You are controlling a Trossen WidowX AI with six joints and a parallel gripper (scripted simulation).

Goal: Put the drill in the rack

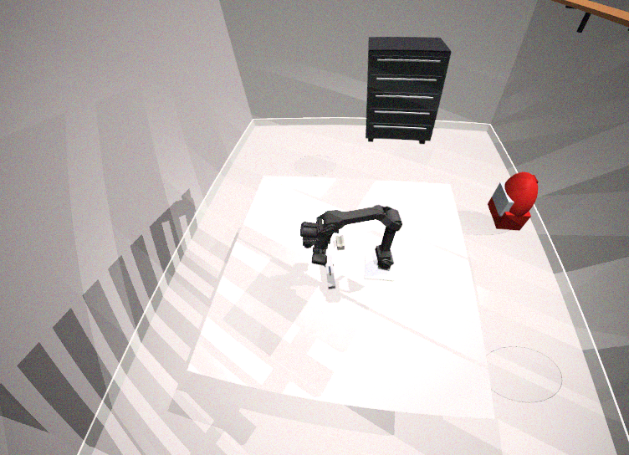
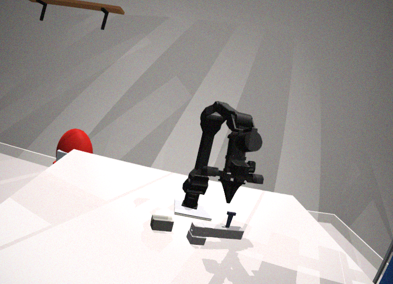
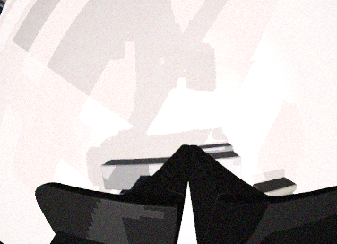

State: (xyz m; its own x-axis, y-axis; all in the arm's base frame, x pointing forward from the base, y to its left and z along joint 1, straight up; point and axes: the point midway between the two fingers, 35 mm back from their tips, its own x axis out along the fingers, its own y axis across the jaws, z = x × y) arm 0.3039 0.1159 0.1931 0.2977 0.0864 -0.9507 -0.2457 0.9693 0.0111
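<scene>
Now: the blue key 90 mm below my gripper tip, 70 mm behind it and 30 mm to the left of it. The rest, counted from my gripper tip: grey housing block 140 mm below, 60 mm behind, 10 mm to the right; drill 130 mm below, 50 mm behind, 20 mm to the right; grey rack 190 mm to the right, 150 mm below, 60 mm behind.
</scene>
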